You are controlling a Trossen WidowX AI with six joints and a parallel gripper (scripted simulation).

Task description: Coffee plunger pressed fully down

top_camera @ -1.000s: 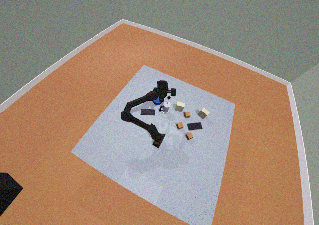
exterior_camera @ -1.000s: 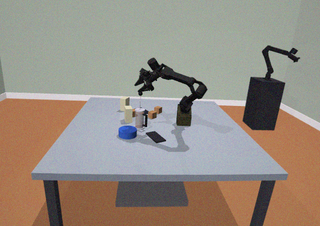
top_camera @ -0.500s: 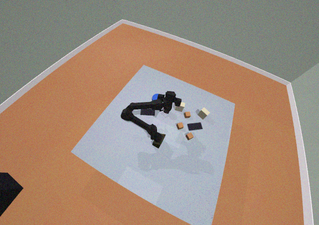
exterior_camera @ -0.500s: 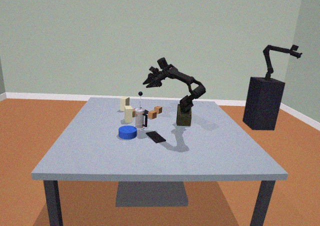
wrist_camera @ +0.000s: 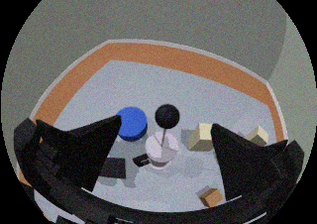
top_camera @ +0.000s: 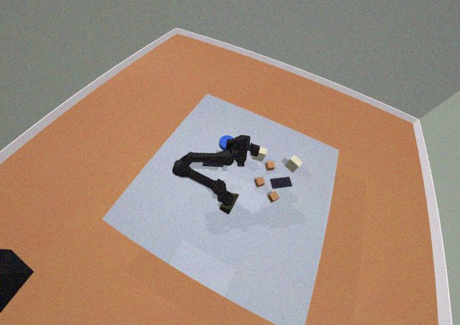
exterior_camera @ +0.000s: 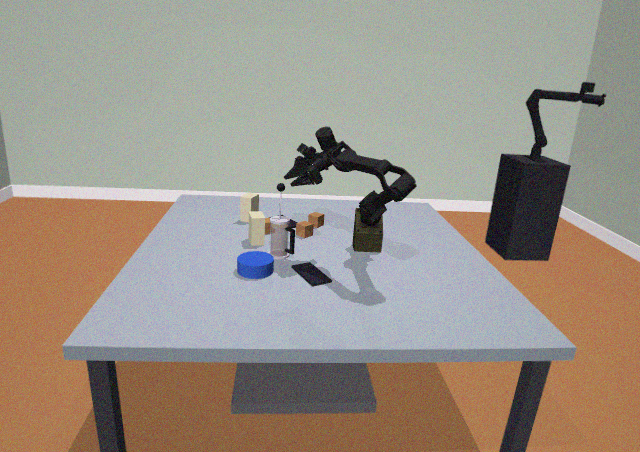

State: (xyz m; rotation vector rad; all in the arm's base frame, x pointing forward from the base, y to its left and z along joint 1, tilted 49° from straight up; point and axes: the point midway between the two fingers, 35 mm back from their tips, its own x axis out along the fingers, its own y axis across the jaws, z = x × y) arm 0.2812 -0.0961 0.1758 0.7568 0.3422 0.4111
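Right now the glass coffee press is 1 cm ahead of my gripper tip, 2 cm to the left of it and 15 cm below it.
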